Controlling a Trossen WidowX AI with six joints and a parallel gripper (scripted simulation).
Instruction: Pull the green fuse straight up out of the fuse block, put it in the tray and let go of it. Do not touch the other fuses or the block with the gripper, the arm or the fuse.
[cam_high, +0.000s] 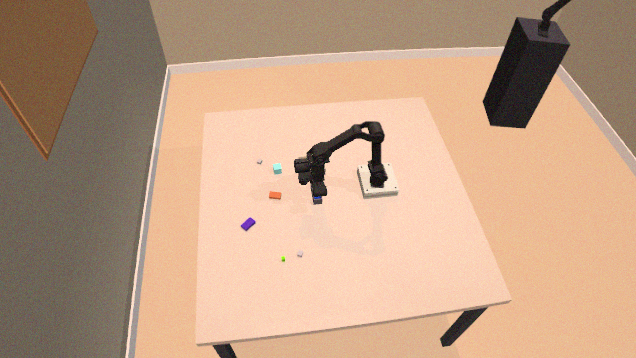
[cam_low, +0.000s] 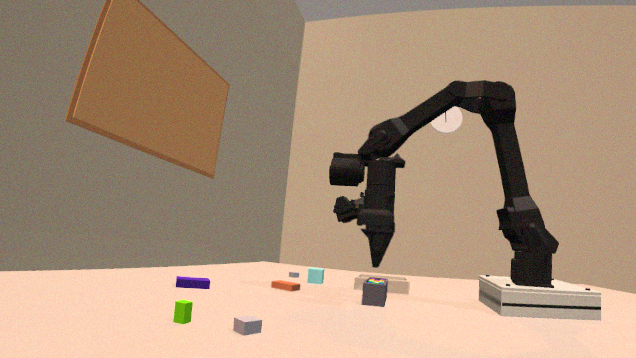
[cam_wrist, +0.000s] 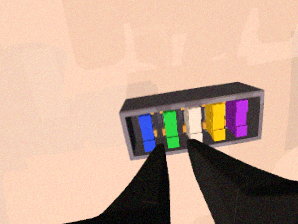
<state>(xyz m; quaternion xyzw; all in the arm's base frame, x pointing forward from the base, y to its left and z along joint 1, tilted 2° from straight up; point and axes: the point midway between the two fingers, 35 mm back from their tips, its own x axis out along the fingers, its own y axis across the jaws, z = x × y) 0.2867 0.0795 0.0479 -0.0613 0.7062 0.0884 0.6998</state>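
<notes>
Now: the green fuse 40 mm below my gripper tip. Also, from my gripper tip: white fuse: 20 mm to the right, 40 mm below; then yellow fuse: 10 mm ahead, 40 mm to the right, 40 mm below; then blue fuse: 10 mm behind, 20 mm to the left, 40 mm below.
</notes>
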